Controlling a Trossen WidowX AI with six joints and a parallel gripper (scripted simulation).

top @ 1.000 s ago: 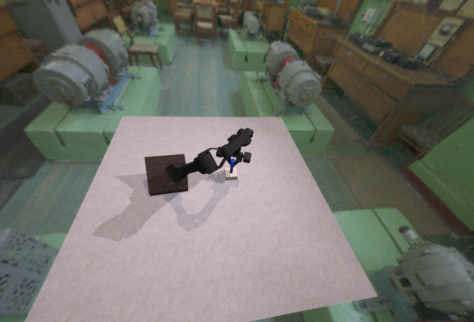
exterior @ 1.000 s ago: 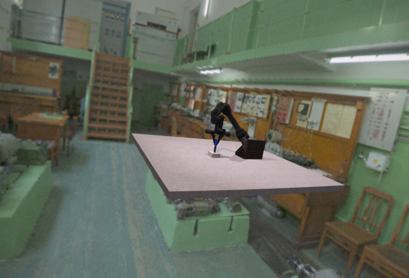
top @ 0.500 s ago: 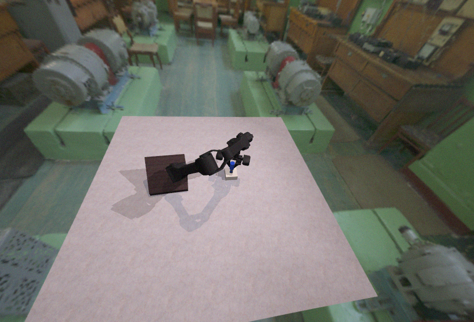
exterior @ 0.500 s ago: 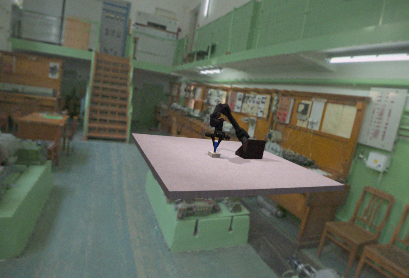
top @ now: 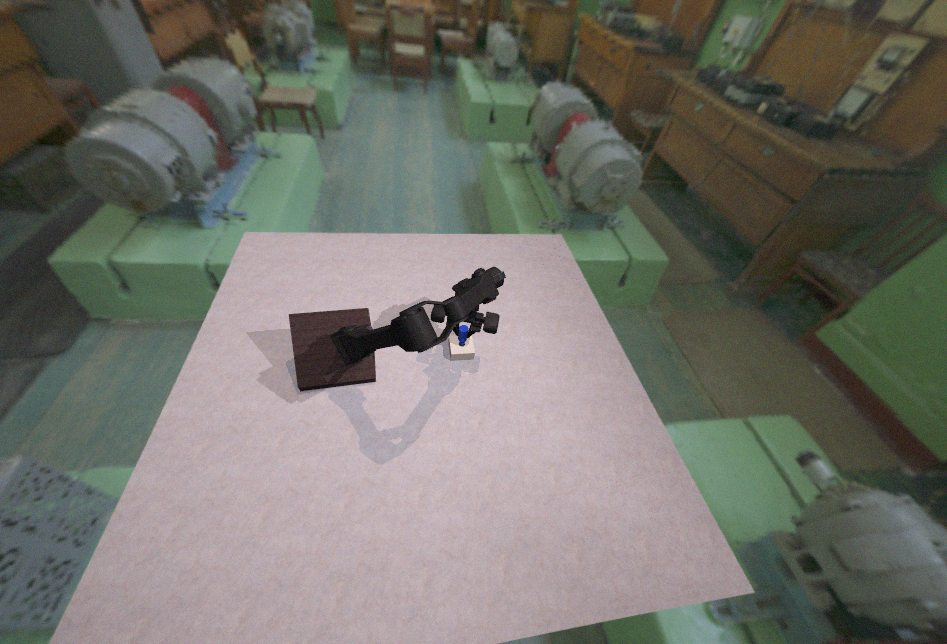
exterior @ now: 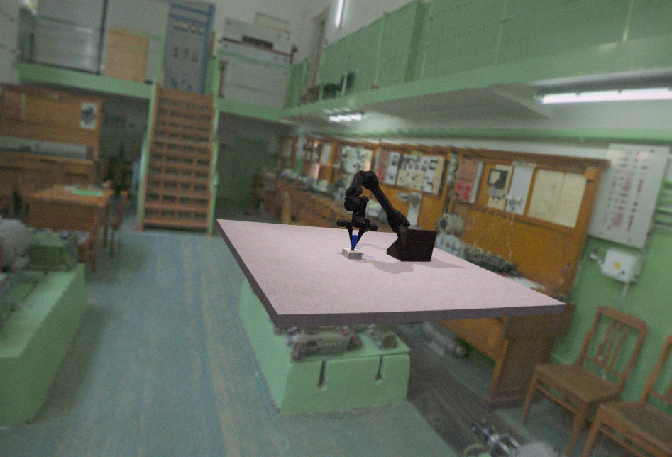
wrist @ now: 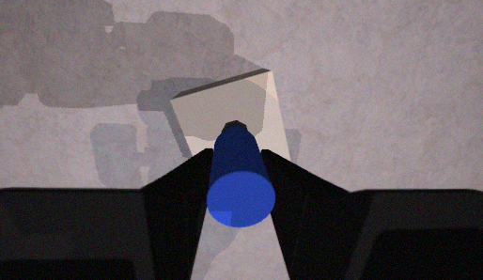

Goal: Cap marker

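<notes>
My gripper tip is now 10 mm below the blue cap.
</notes>
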